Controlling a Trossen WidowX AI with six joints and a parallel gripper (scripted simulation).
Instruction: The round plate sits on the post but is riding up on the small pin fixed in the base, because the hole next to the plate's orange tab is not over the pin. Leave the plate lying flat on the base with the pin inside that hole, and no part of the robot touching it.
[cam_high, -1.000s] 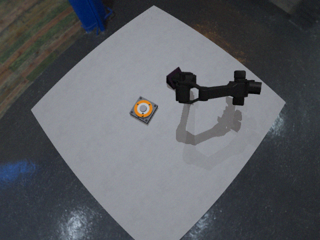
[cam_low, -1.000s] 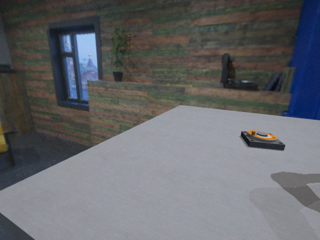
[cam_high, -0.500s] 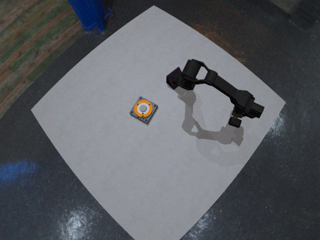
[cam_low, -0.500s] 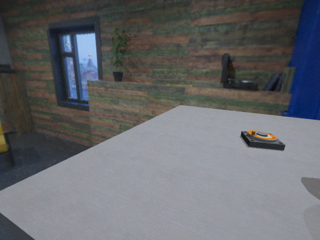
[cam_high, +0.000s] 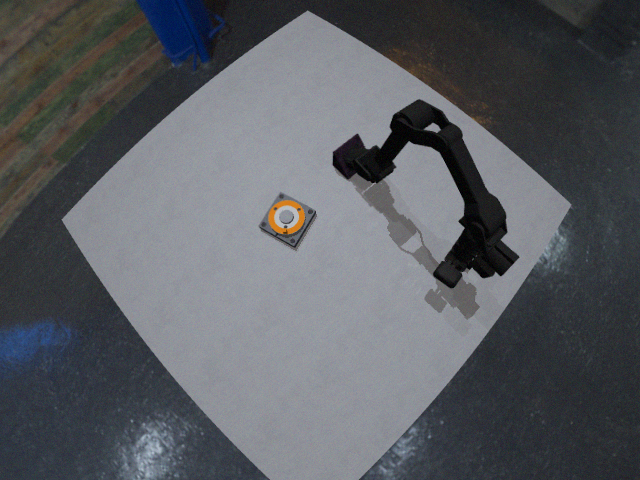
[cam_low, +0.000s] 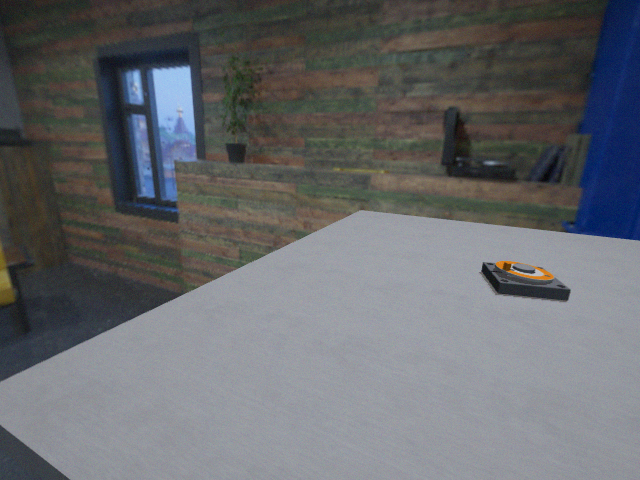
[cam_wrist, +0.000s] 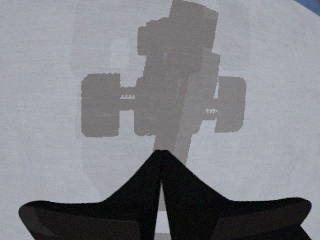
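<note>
My gripper tip is 42 cm to the left of the square grey base, 25 cm short of it and 4 cm above it.
</note>
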